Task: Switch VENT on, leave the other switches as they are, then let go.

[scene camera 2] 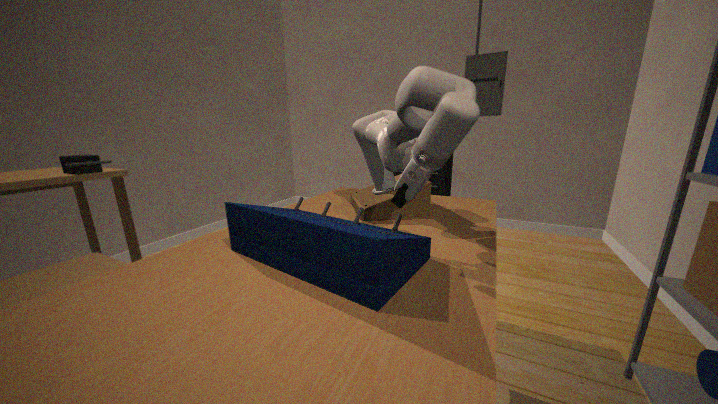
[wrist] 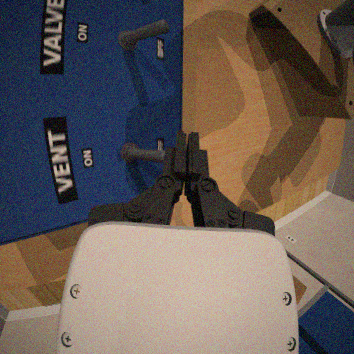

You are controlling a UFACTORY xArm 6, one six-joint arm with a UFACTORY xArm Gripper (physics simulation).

same spot on blue switch panel: [wrist: 85, 95] = [scene camera 2: 365, 227]
